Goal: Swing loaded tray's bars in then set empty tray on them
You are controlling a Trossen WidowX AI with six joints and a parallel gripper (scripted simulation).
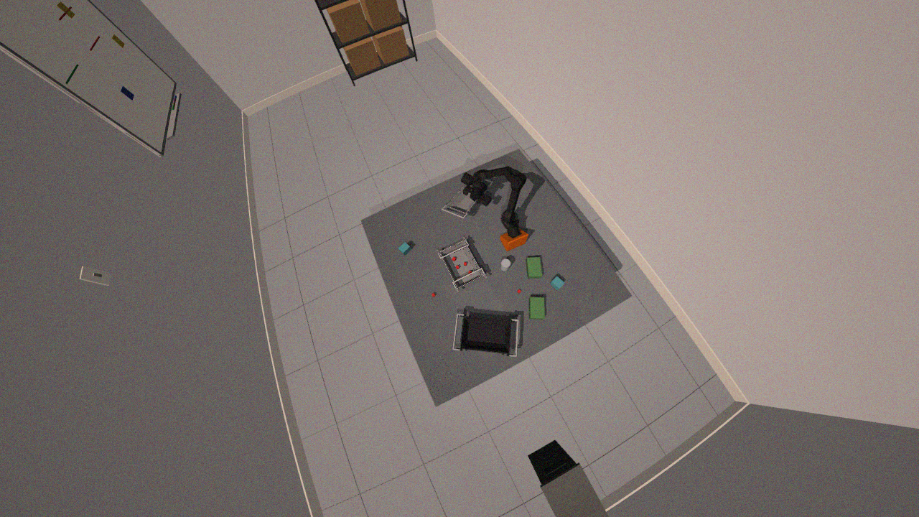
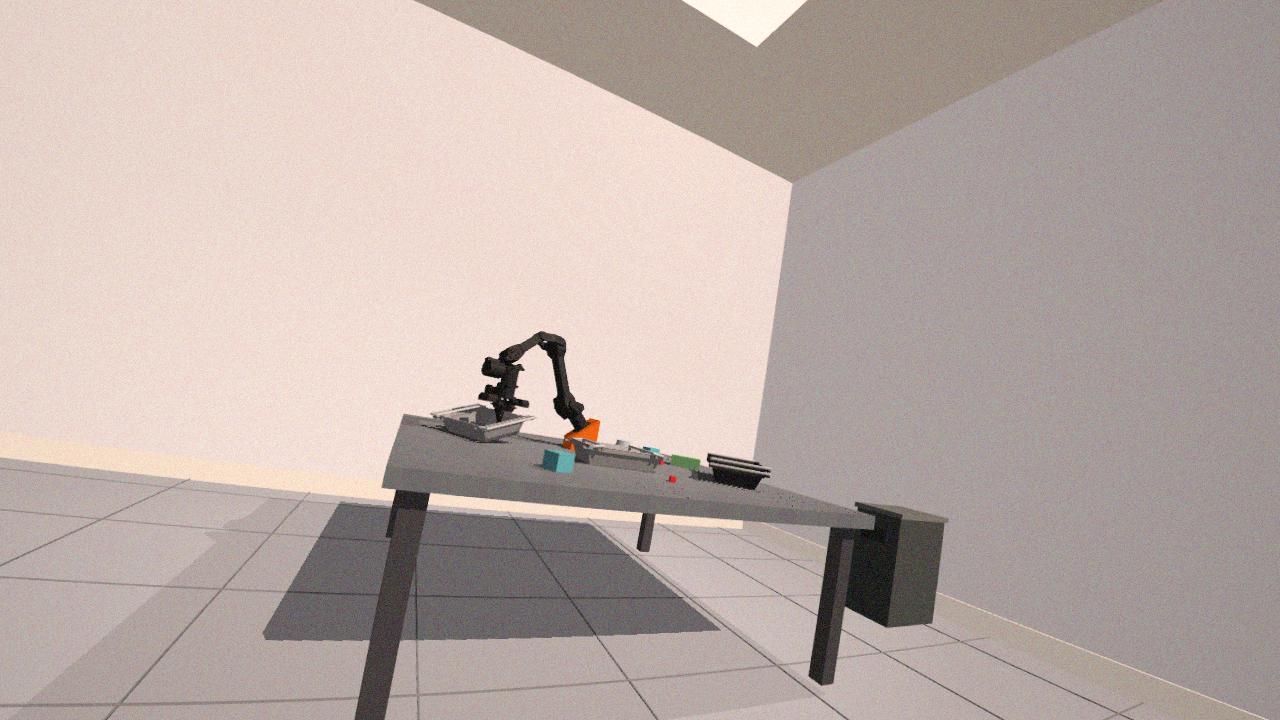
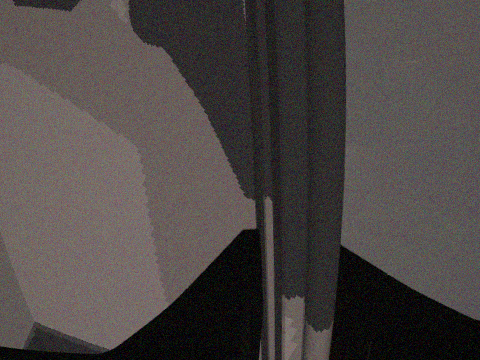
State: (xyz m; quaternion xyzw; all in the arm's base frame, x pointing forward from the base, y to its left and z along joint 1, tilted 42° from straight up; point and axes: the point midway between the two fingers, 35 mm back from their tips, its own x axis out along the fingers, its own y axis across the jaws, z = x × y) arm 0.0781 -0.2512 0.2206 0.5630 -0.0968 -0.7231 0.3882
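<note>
The grey tray is 70 mm to the right of my gripper tip, 40 mm ahead of it and 10 mm above it.
</note>
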